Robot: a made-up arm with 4 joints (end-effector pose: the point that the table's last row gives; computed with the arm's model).
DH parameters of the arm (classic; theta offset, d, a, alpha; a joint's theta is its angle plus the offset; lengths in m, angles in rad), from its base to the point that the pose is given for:
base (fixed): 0 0.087 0 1.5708
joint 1: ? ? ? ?
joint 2: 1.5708 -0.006 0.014 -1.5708
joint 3: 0 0.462 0.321 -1.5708
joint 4: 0 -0.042 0.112 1.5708
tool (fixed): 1.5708 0.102 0 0
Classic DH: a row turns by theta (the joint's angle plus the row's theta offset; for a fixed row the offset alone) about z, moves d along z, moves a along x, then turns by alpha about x.
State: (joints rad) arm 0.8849 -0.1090 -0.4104 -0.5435
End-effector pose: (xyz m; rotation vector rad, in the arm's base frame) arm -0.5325 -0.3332 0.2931 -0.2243 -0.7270 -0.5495
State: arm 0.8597 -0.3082 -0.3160 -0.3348
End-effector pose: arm -0.4265 -0.4756 0.2483 0.1034 -0.7532 -0.2903
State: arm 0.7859 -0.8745 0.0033 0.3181
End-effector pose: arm 0.0126 -0.6436 0.0257 1.1264 -0.6896 0.4706
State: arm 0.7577 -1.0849 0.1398 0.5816
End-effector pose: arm 0.1784 -0.5944 -0.0579 1.5217 -0.6084 0.7734
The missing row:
joint 1: -1.5708 -0.062 0.025 1.5708
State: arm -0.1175 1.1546 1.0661 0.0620
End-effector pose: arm 0.4192 0.4650 0.4813 -0.9341 0.7370 0.9792
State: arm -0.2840 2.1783 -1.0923 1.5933
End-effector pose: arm -0.3945 0.4447 0.1150 -0.4609 -0.7775 0.4047
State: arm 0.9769 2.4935 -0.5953 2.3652
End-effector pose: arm -0.0128 0.4483 -0.1505 -0.3456 -1.3470 0.3652
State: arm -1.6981 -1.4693 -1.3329 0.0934
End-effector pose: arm 0.0095 -0.4961 0.5228 0.0217 2.0358 -2.1944
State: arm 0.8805 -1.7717 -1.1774 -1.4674
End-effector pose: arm 0.0150 -0.4975 -0.2153 0.2064 0.3048 0.1575
